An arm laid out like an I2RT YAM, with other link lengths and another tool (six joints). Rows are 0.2 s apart.
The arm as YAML. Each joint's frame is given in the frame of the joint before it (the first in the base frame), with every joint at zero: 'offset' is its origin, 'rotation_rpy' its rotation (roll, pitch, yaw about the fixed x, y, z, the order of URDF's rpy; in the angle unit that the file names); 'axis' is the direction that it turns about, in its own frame. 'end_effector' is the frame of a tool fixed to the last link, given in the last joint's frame.
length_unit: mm
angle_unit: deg
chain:
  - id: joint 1
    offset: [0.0, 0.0, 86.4]
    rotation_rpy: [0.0, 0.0, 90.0]
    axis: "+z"
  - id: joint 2
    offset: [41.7, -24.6, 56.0]
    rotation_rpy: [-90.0, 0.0, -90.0]
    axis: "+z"
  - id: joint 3
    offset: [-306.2, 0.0, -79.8]
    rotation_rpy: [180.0, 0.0, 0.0]
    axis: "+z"
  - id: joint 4
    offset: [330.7, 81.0, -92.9]
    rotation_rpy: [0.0, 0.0, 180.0]
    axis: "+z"
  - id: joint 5
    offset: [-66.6, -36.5, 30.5]
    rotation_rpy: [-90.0, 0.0, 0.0]
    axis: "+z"
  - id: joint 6
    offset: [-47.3, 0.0, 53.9]
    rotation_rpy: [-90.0, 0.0, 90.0]
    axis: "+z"
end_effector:
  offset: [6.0, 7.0, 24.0]
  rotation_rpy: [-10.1, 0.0, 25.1]
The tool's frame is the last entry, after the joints.
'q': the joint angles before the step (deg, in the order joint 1, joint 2, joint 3, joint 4, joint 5, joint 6). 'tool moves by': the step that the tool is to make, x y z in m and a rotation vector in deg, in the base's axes. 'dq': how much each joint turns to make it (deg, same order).
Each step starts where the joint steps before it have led.
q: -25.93, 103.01, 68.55, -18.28, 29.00, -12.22
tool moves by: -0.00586, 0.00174, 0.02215, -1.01, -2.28, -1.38
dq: 0.00, -2.89, 0.00, -1.05, 0.78, 1.31
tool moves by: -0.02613, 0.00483, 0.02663, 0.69, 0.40, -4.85
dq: -0.52, -5.01, -0.60, -7.28, 2.30, 4.31
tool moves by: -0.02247, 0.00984, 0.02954, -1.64, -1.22, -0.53
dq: -0.01, -6.16, -1.77, -2.48, 1.05, -0.17
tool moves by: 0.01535, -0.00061, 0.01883, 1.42, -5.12, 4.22
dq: 0.00, 0.33, 2.89, 1.92, -5.44, -1.05
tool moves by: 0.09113, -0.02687, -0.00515, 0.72, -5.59, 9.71
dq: 0.62, 15.19, 14.73, 6.94, -8.69, -4.46
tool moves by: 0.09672, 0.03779, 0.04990, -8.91, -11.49, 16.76
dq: 6.31, 9.68, 16.02, 10.18, -6.78, -9.15
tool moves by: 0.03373, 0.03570, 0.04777, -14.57, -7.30, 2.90
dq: 4.58, 2.31, 6.18, 10.29, 5.08, -11.07
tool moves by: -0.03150, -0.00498, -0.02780, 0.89, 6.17, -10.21
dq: -0.07, -4.30, -8.16, -3.05, 10.02, 1.81
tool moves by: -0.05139, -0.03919, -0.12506, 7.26, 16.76, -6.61
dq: -5.10, -0.01, -14.93, -4.48, 0.55, 2.65
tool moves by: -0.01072, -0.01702, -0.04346, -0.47, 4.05, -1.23
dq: -1.94, 2.45, -3.55, 3.42, 0.60, -2.19
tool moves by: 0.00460, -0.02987, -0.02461, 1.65, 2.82, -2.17
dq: -2.64, 5.10, 3.87, -2.01, -0.61, -0.01
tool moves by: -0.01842, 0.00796, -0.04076, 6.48, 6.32, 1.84
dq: -0.52, 1.33, -3.07, -4.31, -3.95, 0.53
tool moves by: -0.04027, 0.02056, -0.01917, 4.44, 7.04, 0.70
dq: -0.01, -3.78, -7.47, -4.57, -1.24, 0.00
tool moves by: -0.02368, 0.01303, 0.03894, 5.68, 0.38, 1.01
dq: -0.52, -7.28, -2.03, -8.44, -5.08, 1.14
